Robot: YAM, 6 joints.
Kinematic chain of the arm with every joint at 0, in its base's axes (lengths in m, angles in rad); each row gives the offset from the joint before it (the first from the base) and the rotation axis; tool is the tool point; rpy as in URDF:
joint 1: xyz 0 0 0.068 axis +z
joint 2: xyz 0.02 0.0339 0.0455 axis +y
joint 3: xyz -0.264 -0.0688 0 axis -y
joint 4: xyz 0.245 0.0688 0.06 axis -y
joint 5: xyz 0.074 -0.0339 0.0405 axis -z
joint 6: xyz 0.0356 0 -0.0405 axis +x
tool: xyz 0 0 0 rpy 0 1.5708 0
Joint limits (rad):
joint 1: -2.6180..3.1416
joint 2: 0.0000..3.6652
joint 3: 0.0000..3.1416
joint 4: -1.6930..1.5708
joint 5: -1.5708..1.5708
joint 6: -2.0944..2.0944
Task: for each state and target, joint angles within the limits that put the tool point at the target. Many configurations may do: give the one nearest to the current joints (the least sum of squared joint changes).
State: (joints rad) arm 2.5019 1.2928 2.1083 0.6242 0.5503 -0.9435
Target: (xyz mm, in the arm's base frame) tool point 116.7 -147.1 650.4
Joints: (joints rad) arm 2.1422 0.8025 2.0591 0.7288 0.5500 -0.9435
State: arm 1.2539 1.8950 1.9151 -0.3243 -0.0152 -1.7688
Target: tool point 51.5 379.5 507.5
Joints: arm 1.4329 1.7160 2.0245 -0.2975 -0.0321 -1.7688
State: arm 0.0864 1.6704 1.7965 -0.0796 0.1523 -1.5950
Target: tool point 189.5 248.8 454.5
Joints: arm 0.9267 1.3779 1.5162 -0.2416 0.0602 -1.5950
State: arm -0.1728 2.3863 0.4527 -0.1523 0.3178 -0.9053
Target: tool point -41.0 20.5 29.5
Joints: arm -0.5064 2.8265 0.0272 -0.0926 0.0551 -0.9053
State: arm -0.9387 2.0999 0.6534 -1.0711 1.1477 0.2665
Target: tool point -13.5 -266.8 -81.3
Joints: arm -1.5007 2.6868 1.1427 -0.7409 1.1279 0.2665
